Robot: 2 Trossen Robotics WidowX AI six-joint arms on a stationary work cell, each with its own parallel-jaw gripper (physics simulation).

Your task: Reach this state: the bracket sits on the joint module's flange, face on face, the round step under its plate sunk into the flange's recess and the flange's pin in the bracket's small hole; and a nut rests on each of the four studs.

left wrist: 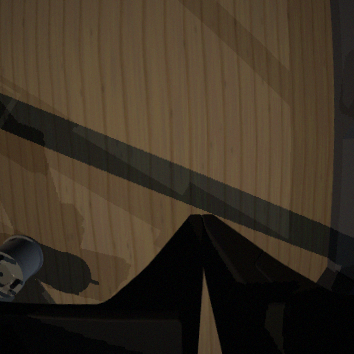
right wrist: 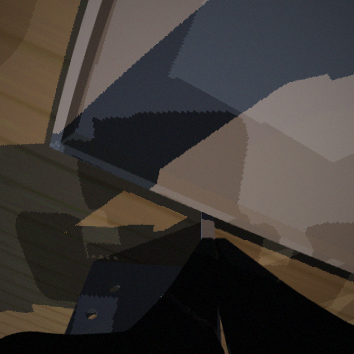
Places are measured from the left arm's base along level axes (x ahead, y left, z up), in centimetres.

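Pixels of known places: left gripper, between the fingertips: (left wrist: 200, 225); right gripper, between the fingertips: (right wrist: 211, 248).
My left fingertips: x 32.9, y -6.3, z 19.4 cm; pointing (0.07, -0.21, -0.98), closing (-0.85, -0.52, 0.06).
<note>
For each thing: its top centre in the pictures, then the offset to it from my left fingertips. "*": a spot on its surface instead. Level surfaces: height alone.
- dark blue plate, a spot on its surface: (right wrist: 100, 295) * dx +12.0, dy +28.9, dz -23.3 cm
- silver cylindrical part, a spot on its surface: (left wrist: 26, 256) * dx +10.8, dy +19.5, dz -22.3 cm
- large pale tray, a spot on its surface: (right wrist: 295, 185) * dx +23.3, dy +29.6, dz -25.3 cm
- wooden table, height of its surface: dz -25.7 cm
- dark bluish surface, height of its surface: dz -23.7 cm
The bracket, a dark blue plate (right wrist: 100, 295) with small round holes, shows at the lower left of the right wrist view, partly behind a finger. A narrow pale part of its upright wall (right wrist: 207, 229) shows just beyond the fingertips. My right gripper (right wrist: 211, 248) is shut over this wall, with nothing clearly visible between its tips. A silver cylindrical part (left wrist: 26, 256), possibly the joint module, is cut off at the lower left of the left wrist view. My left gripper (left wrist: 200, 225) is shut and empty, to the right of the cylinder. No nuts or studs can be made out.
A large pale tray (right wrist: 295, 185) with a raised rim fills the upper right of the right wrist view, close beyond the right fingertips. The wooden table (left wrist: 150, 100) carries broad dark shadows. A dark bluish surface (left wrist: 345, 175) borders it at the right.
</note>
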